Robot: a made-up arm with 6 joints. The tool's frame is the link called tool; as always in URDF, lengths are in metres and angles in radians. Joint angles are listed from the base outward.
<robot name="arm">
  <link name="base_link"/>
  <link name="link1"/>
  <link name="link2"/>
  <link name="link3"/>
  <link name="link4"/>
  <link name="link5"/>
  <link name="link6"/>
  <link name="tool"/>
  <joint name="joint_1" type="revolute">
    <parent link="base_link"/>
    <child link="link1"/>
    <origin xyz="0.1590 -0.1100 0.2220" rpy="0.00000 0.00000 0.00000"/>
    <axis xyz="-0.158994 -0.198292 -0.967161"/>
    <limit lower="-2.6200" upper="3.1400"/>
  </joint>
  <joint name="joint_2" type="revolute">
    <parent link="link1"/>
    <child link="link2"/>
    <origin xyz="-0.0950 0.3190 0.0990" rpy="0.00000 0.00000 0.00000"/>
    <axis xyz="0 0 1"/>
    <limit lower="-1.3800" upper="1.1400"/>
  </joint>
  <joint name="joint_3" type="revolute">
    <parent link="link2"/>
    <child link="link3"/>
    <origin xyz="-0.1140 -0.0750 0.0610" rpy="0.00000 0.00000 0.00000"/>
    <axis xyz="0 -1 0"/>
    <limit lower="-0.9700" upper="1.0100"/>
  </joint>
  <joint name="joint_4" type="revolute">
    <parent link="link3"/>
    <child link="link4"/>
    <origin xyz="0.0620 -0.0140 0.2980" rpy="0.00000 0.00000 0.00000"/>
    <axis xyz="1 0 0"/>
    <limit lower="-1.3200" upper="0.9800"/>
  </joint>
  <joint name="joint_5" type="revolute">
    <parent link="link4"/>
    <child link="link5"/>
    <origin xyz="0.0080 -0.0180 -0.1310" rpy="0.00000 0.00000 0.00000"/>
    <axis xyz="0 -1 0"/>
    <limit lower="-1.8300" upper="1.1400"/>
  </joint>
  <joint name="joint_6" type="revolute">
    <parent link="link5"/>
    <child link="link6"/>
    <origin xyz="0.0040 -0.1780 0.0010" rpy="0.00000 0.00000 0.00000"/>
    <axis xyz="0 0 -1"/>
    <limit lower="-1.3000" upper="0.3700"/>
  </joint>
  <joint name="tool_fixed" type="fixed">
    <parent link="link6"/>
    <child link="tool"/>
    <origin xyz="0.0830 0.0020 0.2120" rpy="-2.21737 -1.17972 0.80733"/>
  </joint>
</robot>
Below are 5 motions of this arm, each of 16 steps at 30 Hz.
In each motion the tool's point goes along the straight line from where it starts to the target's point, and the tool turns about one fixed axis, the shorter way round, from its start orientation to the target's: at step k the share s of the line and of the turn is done. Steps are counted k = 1, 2, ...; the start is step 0. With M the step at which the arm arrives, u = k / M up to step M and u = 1 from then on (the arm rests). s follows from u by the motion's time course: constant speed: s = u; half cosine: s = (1 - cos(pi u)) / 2; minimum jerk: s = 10 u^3 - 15 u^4 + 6 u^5.
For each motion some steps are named. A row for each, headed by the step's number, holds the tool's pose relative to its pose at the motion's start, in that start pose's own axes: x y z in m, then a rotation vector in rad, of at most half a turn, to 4 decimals.
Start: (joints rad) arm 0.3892 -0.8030 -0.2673 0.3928 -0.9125 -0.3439
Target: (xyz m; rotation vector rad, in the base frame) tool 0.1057 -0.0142 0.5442 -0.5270 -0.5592 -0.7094
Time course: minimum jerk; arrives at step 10
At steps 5, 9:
5: 0.0201 -0.0043 0.0459 0.3230 -0.2109 0.0739
9: 0.0398 -0.0086 0.0911 0.6405 -0.4183 0.1466

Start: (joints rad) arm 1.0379 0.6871 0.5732 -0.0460 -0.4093 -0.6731
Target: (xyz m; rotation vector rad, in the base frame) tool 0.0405 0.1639 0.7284 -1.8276 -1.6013 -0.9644
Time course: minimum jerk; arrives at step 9
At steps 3, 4, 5, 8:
3: 0.0064 -0.0127 0.0230 -0.1229 0.0065 0.0201
4: 0.0122 -0.0240 0.0435 -0.2323 0.0122 0.0380
5: 0.0185 -0.0365 0.0661 -0.3532 0.0186 0.0578
8: 0.0303 -0.0598 0.1083 -0.5788 0.0305 0.0946

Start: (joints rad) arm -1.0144 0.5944 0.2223 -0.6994 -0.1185 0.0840
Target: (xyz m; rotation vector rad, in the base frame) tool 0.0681 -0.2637 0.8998 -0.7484 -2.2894 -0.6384
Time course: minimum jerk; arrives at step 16
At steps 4, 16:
4: 0.0039 -0.0207 0.0098 -0.0674 -0.0117 0.0082
16: 0.0378 -0.1998 0.0950 -0.6515 -0.1126 0.0793

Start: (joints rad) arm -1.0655 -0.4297 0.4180 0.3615 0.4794 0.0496
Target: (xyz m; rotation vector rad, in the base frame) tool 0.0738 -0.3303 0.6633 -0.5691 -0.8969 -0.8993
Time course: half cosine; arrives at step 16
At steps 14, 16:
14: -0.1233 0.0813 -0.0085 -0.1565 0.2573 0.4228
16: -0.1282 0.0845 -0.0088 -0.1627 0.2674 0.4395

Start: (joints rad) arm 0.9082 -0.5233 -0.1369 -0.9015 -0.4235 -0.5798
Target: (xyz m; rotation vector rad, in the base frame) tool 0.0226 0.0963 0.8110 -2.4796 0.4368 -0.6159
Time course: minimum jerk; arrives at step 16
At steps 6, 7, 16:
6: -0.0323 -0.0166 -0.0212 -0.1079 0.0403 0.0240
7: -0.0450 -0.0232 -0.0296 -0.1506 0.0563 0.0335
16: -0.1173 -0.0603 -0.0771 -0.3922 0.1465 0.0872

